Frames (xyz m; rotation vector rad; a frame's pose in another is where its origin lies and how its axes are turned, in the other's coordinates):
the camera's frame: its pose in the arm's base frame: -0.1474 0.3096 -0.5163 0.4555 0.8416 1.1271
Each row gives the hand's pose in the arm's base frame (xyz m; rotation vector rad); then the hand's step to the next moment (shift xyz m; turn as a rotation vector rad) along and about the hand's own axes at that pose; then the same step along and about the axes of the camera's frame.
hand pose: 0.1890 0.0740 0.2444 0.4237 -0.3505 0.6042
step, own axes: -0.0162 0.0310 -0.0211 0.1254 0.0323 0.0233
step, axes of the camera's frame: 0.0244 0.0147 -0.0293 0.0492 0.0427 0.1143
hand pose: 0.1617 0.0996 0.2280 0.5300 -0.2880 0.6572
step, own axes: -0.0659 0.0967 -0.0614 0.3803 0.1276 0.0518
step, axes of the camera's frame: 0.0557 0.0599 -0.1038 0.1754 0.1484 0.3328
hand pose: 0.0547 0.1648 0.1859 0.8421 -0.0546 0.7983
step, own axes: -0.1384 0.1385 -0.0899 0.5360 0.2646 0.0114
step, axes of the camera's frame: -0.0012 0.1262 -0.1746 0.2999 0.2900 0.4282
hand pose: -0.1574 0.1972 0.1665 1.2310 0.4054 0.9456
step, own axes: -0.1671 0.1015 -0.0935 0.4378 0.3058 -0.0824
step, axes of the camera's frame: -0.1112 0.1131 -0.1476 0.2626 0.3572 0.3089
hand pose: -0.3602 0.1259 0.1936 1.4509 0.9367 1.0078
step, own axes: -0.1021 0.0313 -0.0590 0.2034 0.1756 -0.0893
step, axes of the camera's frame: -0.0981 0.0398 -0.0606 0.1128 0.2248 0.1301
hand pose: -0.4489 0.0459 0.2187 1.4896 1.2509 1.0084
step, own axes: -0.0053 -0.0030 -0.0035 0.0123 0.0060 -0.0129
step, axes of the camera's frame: -0.0043 -0.0004 -0.0056 0.0075 0.0172 -0.0001
